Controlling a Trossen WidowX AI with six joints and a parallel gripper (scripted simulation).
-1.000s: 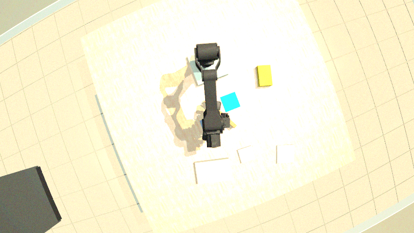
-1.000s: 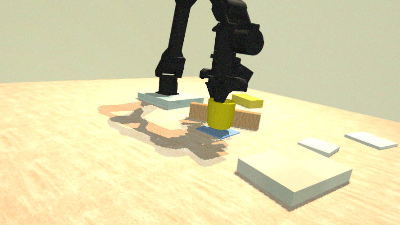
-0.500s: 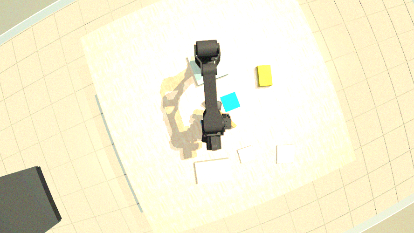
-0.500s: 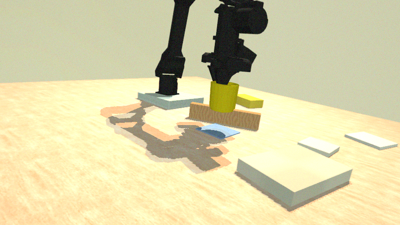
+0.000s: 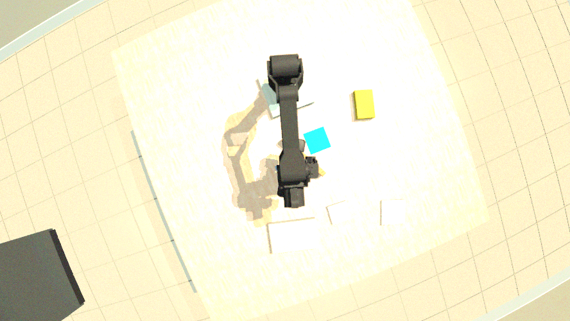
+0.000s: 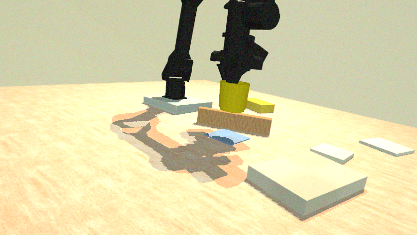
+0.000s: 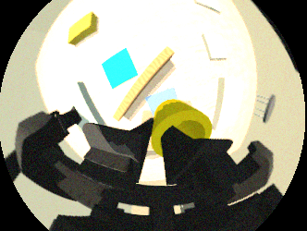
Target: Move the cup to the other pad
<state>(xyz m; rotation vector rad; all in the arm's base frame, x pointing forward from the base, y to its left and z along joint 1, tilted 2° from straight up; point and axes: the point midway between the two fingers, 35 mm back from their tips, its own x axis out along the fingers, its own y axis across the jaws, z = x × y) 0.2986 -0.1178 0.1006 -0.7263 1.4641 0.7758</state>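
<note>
My gripper tip is 40 mm past the cyan pad, 140 mm to the right of it and 110 mm above it. From my gripper tip the other things lie so: light blue pad 20 mm ahead, 20 mm to the right, 110 mm below; wooden bar 10 mm behind, 60 mm to the left, 90 mm below; yellow cup 20 mm ahead, 20 mm to the right.
</note>
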